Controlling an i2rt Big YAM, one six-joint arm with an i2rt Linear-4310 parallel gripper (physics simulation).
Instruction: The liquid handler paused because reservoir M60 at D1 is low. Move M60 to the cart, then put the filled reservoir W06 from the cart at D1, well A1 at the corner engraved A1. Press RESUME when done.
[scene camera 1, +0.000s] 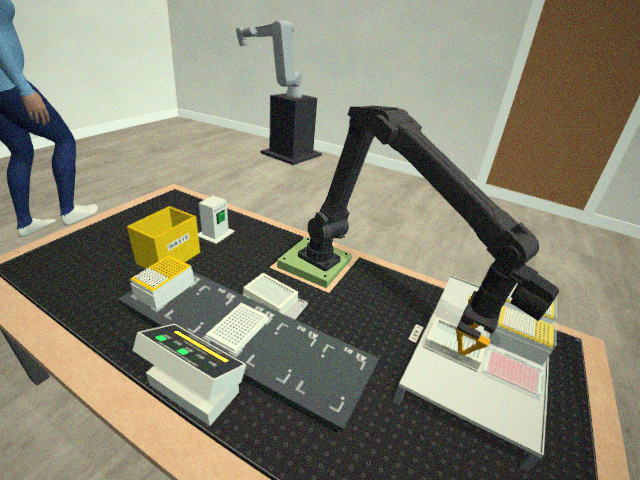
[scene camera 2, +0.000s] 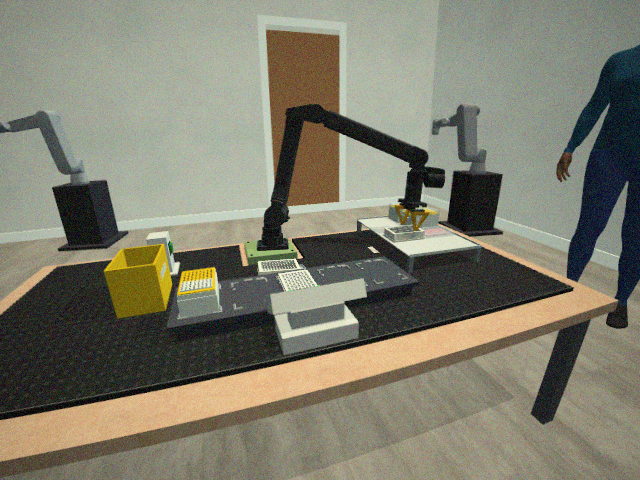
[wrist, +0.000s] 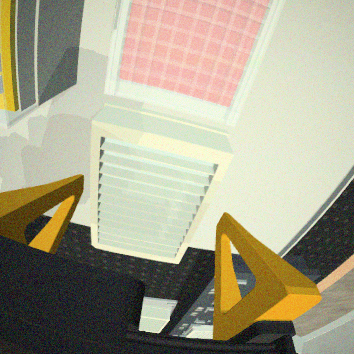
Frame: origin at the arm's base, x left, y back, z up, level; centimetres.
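Where they show: gripper, fingertip midpoint: (scene camera 1: 465, 340) (scene camera 2: 408, 227) (wrist: 152, 201); arm's base at its link origin: (scene camera 1: 318, 258) (scene camera 2: 272, 246).
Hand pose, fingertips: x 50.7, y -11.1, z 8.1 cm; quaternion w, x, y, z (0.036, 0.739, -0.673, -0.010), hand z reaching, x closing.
Things, the pixels of their top centre, and the offset from my fingertips. "*": a spot on its surface instead. Level surfaces: height alone.
- pale reservoir with parallel troughs, top centre: (wrist: 145, 212) (scene camera 1: 457, 338) (scene camera 2: 404, 229) dy +0.1, dx -1.8, dz -0.6 cm
- white cart at its top centre: (wrist: 88, 93) (scene camera 1: 486, 343) (scene camera 2: 411, 229) dy +6.2, dx +4.2, dz -3.2 cm
- second pale troughed reservoir at its top centre: (scene camera 1: 270, 288) (wrist: 147, 325) (scene camera 2: 278, 264) dy -13.0, dx -48.8, dz -5.2 cm
- dark deck at its surface level: dz -5.0 cm
- control panel at a spot on its surface: (scene camera 1: 191, 356) * dy -44.1, dx -39.1, dz +2.8 cm
- pink plate at its top centre: (scene camera 1: 514, 369) (scene camera 2: 434, 230) dy +1.7, dx +11.6, dz -2.3 cm
- white well plate at its top centre: (scene camera 1: 238, 324) (scene camera 2: 298, 281) (wrist: 211, 334) dy -28.8, dx -43.8, dz -3.5 cm
- tip rack at its top centre: (scene camera 2: 197, 278) (scene camera 1: 161, 270) dy -33.1, dx -68.2, dz +1.5 cm
- yellow waste bin at its top centre: (scene camera 2: 136, 256) (scene camera 1: 162, 221) dy -21.3, dx -86.7, dz +3.7 cm
A pale reservoir with parallel troughs (scene camera 1: 445, 338) (scene camera 2: 404, 234) (wrist: 150, 187) lies on the white cart (scene camera 1: 465, 403) (scene camera 2: 444, 245) (wrist: 295, 115); its label is unreadable. My gripper (scene camera 1: 471, 346) (scene camera 2: 410, 226) (wrist: 152, 201) is open and empty over it, one finger toward each long side in the wrist view. A second pale troughed reservoir (scene camera 1: 271, 291) (scene camera 2: 278, 265) sits on a light base behind the dark deck (scene camera 1: 310, 356) (scene camera 2: 242, 297), near the arm's base. D1 cannot be told for certain from the small deck engravings. The control panel (scene camera 1: 191, 356) (scene camera 2: 316, 310) stands at the deck's front; RESUME is unreadable.
A pink plate (scene camera 1: 514, 370) (wrist: 192, 45) lies beside the cart reservoir. Yellow-topped tip racks (scene camera 1: 527, 325) stand behind. A white well plate (scene camera 1: 237, 326) (scene camera 2: 297, 280) and a tip rack (scene camera 1: 162, 281) (scene camera 2: 197, 291) stand on the deck. A yellow waste bin (scene camera 1: 165, 240) (scene camera 2: 138, 284) stands left.
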